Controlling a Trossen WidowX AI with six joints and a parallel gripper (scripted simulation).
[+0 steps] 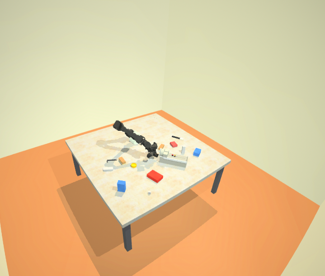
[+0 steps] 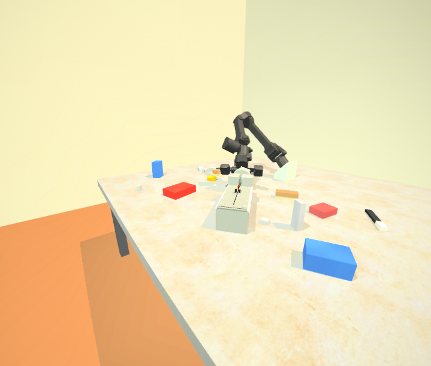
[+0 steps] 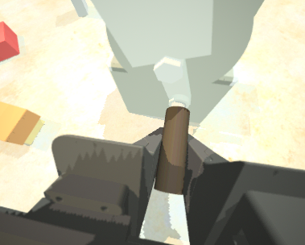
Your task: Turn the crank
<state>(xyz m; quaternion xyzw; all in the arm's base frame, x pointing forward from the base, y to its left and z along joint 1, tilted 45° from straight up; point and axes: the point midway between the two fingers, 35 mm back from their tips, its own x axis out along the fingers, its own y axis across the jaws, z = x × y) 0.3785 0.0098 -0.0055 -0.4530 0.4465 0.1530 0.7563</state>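
Now: the crank 4 cm above my gripper tip. From my gripper tip the other things lie so: brown crank handle 3 cm above, 1 cm to the right, 1 cm behind; then red pointer 11 cm ahead, 10 cm to the left, 5 cm above; then yellow disc 25 cm to the right, 4 cm behind, 3 cm below.
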